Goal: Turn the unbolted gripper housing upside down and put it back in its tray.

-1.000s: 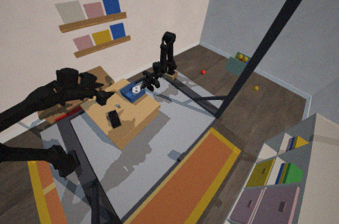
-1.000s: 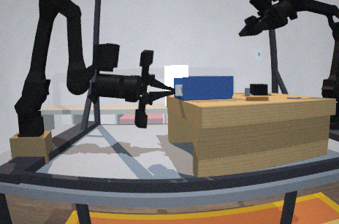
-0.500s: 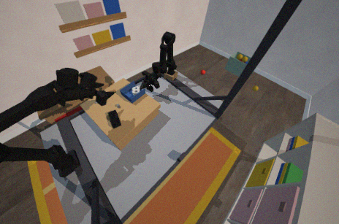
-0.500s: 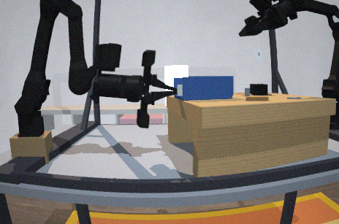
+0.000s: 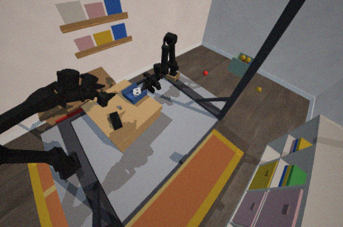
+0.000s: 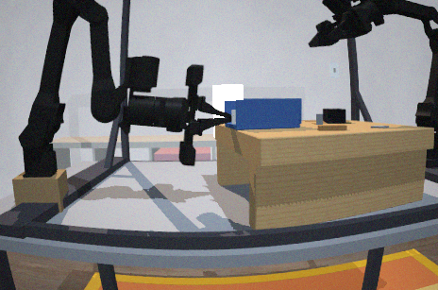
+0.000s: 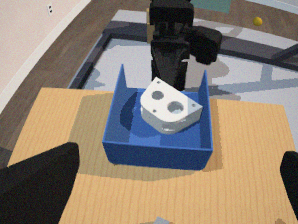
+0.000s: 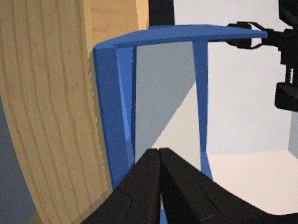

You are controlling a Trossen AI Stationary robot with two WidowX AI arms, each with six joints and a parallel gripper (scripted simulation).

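Right now my right hand is 110 mm to the right of the blue tray and 10 mm short of it. From my right hand the other things lie so: wooden block 200 mm to the left, 80 mm below, 10 mm ahead.
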